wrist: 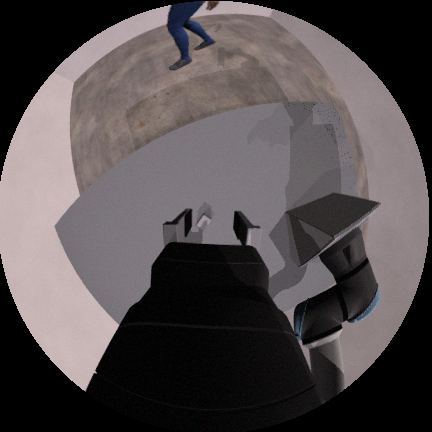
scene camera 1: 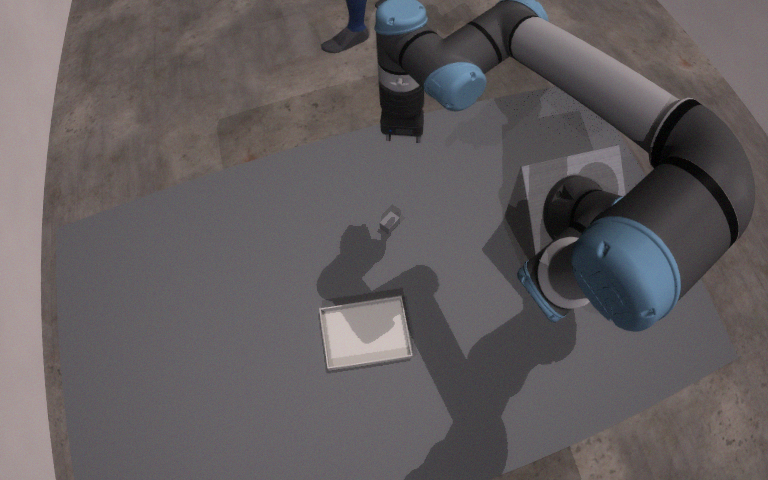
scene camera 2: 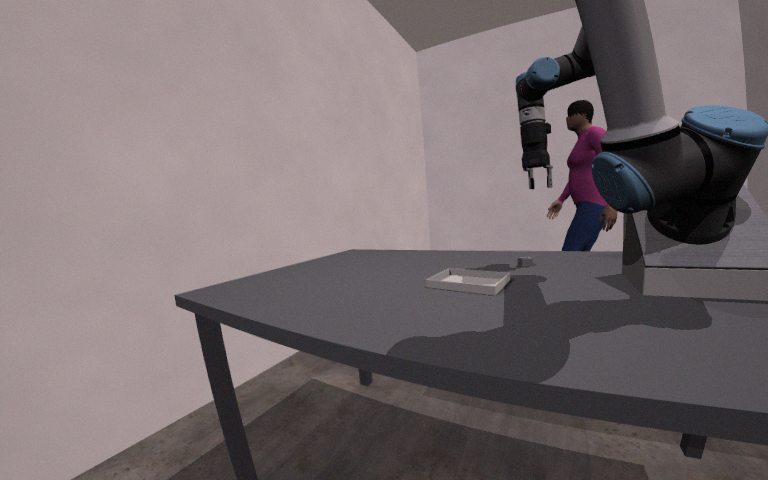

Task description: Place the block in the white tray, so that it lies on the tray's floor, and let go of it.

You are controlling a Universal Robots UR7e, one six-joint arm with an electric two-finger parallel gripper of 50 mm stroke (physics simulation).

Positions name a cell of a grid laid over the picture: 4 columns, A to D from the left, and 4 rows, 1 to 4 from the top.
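Gripper (scene camera 1: C2), (scene camera 2: C2), (wrist: B3) visible. White tray (scene camera 1: B3), (scene camera 2: C3) likewise visible; the wrist view does not show the tray, hidden by the gripper.
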